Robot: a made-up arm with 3 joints. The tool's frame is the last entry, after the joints. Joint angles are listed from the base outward.
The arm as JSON. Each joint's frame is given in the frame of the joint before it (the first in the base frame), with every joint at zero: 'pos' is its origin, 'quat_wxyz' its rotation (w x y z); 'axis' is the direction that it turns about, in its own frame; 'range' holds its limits. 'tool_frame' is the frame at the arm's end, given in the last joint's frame.
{
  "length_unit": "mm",
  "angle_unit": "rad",
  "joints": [
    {
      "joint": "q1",
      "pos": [
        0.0,
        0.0,
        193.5
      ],
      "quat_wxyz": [
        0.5,
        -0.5,
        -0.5,
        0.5
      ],
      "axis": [
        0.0,
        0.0,
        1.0
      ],
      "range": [
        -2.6,
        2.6
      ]
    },
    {
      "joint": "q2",
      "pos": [
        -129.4,
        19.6,
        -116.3
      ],
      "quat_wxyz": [
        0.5,
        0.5,
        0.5,
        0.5
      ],
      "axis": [
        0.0,
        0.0,
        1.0
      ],
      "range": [
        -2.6,
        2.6
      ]
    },
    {
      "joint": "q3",
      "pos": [
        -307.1,
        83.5,
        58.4
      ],
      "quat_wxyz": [
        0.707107,
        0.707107,
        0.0,
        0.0
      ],
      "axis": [
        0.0,
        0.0,
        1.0
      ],
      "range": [
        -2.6,
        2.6
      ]
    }
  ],
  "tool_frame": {
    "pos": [
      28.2,
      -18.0,
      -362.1
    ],
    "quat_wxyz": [
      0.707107,
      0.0,
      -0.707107,
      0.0
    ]
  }
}
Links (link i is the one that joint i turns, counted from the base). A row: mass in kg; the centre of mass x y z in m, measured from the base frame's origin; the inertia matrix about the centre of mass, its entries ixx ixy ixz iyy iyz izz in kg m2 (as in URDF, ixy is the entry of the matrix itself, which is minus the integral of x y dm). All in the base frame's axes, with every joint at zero. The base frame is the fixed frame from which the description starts. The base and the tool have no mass.
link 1: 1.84; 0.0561 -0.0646 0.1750; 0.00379 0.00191 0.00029 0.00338 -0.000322 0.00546
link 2: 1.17; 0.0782 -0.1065 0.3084; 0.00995 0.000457 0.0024 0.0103 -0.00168 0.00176
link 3: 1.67; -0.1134 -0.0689 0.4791; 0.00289 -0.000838 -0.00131 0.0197 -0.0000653 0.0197
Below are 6 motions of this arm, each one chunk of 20 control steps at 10 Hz.
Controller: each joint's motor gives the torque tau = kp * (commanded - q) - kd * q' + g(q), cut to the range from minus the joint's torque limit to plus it. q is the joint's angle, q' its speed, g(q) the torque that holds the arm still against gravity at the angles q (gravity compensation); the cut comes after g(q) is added. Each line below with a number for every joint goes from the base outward.
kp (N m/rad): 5.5 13 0.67
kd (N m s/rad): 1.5 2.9 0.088
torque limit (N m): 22 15 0.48
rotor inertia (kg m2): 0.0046 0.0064 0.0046
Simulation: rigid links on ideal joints. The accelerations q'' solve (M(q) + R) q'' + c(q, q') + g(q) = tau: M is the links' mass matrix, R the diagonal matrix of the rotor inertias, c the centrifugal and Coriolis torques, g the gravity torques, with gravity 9.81 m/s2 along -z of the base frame. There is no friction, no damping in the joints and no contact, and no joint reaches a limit. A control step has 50 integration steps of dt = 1/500 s. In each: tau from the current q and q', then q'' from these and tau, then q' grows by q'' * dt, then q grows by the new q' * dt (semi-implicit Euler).
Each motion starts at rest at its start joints. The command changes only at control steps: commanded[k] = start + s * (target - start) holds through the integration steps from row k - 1 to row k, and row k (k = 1, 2, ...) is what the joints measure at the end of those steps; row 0 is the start. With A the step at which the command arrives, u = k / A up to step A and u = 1 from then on. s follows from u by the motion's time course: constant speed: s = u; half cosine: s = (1 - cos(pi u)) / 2; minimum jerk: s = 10 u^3 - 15 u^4 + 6 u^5; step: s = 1 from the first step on.
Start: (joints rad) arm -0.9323 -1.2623 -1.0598
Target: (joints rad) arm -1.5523 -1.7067 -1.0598
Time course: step
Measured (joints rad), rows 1 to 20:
1: -1.0189 -1.3219 -1.0795
2: -1.1540 -1.4466 -1.0880
3: -1.2786 -1.5694 -1.0757
4: -1.3829 -1.6587 -1.0585
5: -1.4642 -1.7103 -1.0478
6: -1.5220 -1.7325 -1.0455
7: -1.5582 -1.7367 -1.0484
8: -1.5762 -1.7321 -1.0528
9: -1.5812 -1.7247 -1.0566
10: -1.5782 -1.7178 -1.0589
11: -1.5718 -1.7125 -1.0601
12: -1.5647 -1.7090 -1.0605
13: -1.5588 -1.7069 -1.0606
14: -1.5545 -1.7059 -1.0604
15: -1.5520 -1.7056 -1.0603
16: -1.5508 -1.7057 -1.0601
17: -1.5504 -1.7059 -1.0600
18: -1.5506 -1.7061 -1.0599
19: -1.5510 -1.7064 -1.0598
20: -1.5515 -1.7065 -1.0598

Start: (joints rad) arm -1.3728 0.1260 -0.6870
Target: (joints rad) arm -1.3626 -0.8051 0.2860
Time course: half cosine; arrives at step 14
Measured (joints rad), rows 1 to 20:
1: -1.3726 0.1241 -0.6835
2: -1.3718 0.1154 -0.6681
3: -1.3702 0.0937 -0.6328
4: -1.3677 0.0552 -0.5749
5: -1.3645 -0.0014 -0.4960
6: -1.3610 -0.0750 -0.4007
7: -1.3577 -0.1626 -0.2945
8: -1.3552 -0.2596 -0.1835
9: -1.3543 -0.3611 -0.0737
10: -1.3556 -0.4618 0.0292
11: -1.3588 -0.5566 0.1202
12: -1.3634 -0.6407 0.1948
13: -1.3684 -0.7097 0.2494
14: -1.3733 -0.7603 0.2814
15: -1.3767 -0.7918 0.2932
16: -1.3774 -0.8076 0.2932
17: -1.3758 -0.8132 0.2898
18: -1.3731 -0.8133 0.2869
19: -1.3701 -0.8112 0.2855
20: -1.3675 -0.8087 0.2852

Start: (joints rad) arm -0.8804 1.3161 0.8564
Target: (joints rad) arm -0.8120 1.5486 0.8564
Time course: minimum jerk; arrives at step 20
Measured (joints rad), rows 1 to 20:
1: -0.8804 1.3161 0.8564
2: -0.8803 1.3165 0.8564
3: -0.8798 1.3177 0.8562
4: -0.8789 1.3206 0.8561
5: -0.8773 1.3258 0.8559
6: -0.8749 1.3339 0.8557
7: -0.8716 1.3451 0.8556
8: -0.8676 1.3593 0.8556
9: -0.8628 1.3762 0.8557
10: -0.8574 1.3954 0.8558
11: -0.8517 1.4160 0.8560
12: -0.8458 1.4373 0.8562
13: -0.8400 1.4585 0.8564
14: -0.8346 1.4786 0.8566
15: -0.8297 1.4970 0.8569
16: -0.8254 1.5130 0.8570
17: -0.8220 1.5261 0.8572
18: -0.8193 1.5361 0.8573
19: -0.8174 1.5429 0.8573
20: -0.8160 1.5469 0.8572

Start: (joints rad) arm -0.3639 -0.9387 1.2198
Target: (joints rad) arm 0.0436 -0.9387 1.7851
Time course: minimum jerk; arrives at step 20
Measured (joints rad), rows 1 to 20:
1: -0.3638 -0.9387 1.2200
2: -0.3629 -0.9388 1.2217
3: -0.3603 -0.9390 1.2270
4: -0.3548 -0.9394 1.2383
5: -0.3455 -0.9398 1.2571
6: -0.3317 -0.9403 1.2841
7: -0.3132 -0.9406 1.3190
8: -0.2900 -0.9408 1.3609
9: -0.2626 -0.9409 1.4082
10: -0.2317 -0.9408 1.4593
11: -0.1983 -0.9405 1.5121
12: -0.1637 -0.9401 1.5646
13: -0.1291 -0.9396 1.6146
14: -0.0958 -0.9390 1.6602
15: -0.0649 -0.9384 1.6998
16: -0.0377 -0.9378 1.7322
17: -0.0147 -0.9373 1.7566
18: 0.0035 -0.9369 1.7730
19: 0.0170 -0.9366 1.7822
20: 0.0263 -0.9366 1.7857

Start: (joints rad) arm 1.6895 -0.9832 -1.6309
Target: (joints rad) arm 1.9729 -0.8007 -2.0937
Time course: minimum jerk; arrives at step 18
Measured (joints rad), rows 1 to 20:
1: 1.6896 -0.9832 -1.6311
2: 1.6902 -0.9829 -1.6327
3: 1.6922 -0.9818 -1.6380
4: 1.6967 -0.9792 -1.6494
5: 1.7044 -0.9743 -1.6687
6: 1.7161 -0.9666 -1.6963
7: 1.7319 -0.9559 -1.7318
8: 1.7517 -0.9422 -1.7738
9: 1.7749 -0.9261 -1.8202
10: 1.8005 -0.9081 -1.8689
11: 1.8274 -0.8892 -1.9173
12: 1.8544 -0.8703 -1.9631
13: 1.8802 -0.8524 -2.0041
14: 1.9037 -0.8363 -2.0384
15: 1.9239 -0.8227 -2.0649
16: 1.9403 -0.8121 -2.0831
17: 1.9525 -0.8048 -2.0934
18: 1.9608 -0.8004 -2.0972
19: 1.9660 -0.7984 -2.0972
20: 1.9690 -0.7980 -2.0959

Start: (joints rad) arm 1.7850 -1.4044 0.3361
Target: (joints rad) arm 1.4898 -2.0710 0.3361
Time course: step
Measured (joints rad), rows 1 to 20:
1: 1.7699 -1.5076 0.3391
2: 1.7206 -1.6947 0.3406
3: 1.6566 -1.8665 0.3415
4: 1.5932 -1.9880 0.3409
5: 1.5384 -2.0580 0.3388
6: 1.4966 -2.0895 0.3367
7: 1.4688 -2.0977 0.3357
8: 1.4541 -2.0945 0.3358
9: 1.4498 -2.0876 0.3363
10: 1.4529 -2.0809 0.3368
11: 1.4601 -2.0760 0.3369
12: 1.4689 -2.0728 0.3367
13: 1.4773 -2.0711 0.3364
14: 1.4842 -2.0704 0.3361
15: 1.4893 -2.0701 0.3359
16: 1.4924 -2.0702 0.3359
17: 1.4939 -2.0703 0.3359
18: 1.4943 -2.0705 0.3359
19: 1.4939 -2.0706 0.3360
20: 1.4930 -2.0708 0.3360

